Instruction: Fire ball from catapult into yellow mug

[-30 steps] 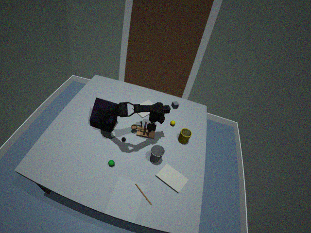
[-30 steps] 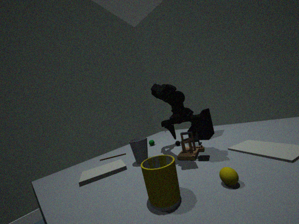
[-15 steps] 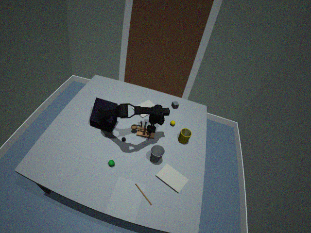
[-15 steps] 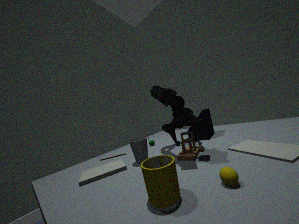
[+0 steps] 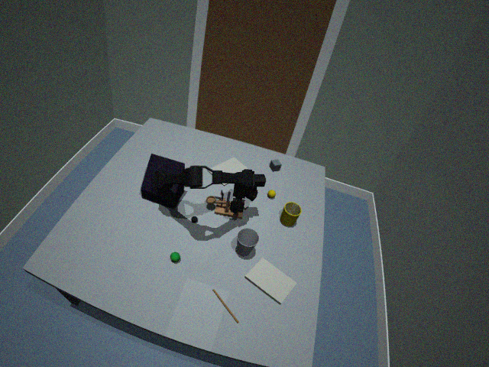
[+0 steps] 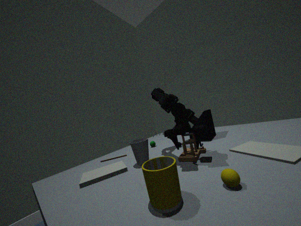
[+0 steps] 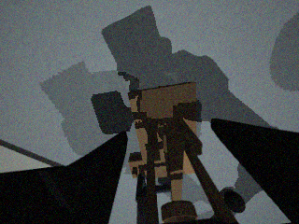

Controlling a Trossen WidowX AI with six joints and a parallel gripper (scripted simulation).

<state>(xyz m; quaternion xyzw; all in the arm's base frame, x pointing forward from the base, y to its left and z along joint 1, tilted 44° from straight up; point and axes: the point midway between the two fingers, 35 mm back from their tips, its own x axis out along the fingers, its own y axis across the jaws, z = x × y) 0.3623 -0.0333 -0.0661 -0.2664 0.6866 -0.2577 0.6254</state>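
Now: gripper tip 18 cm past the dark ball, 12 cm to the left of it and 3 cm above it. From my gripper tip the other things lie so: grey cup 22 cm to the right, 8 cm ahead, 1 cm below; yellow ball 17 cm to the left, 17 cm ahead, 2 cm below; wooden catapult 7 cm behind, 1 cm to the left, 1 cm above.
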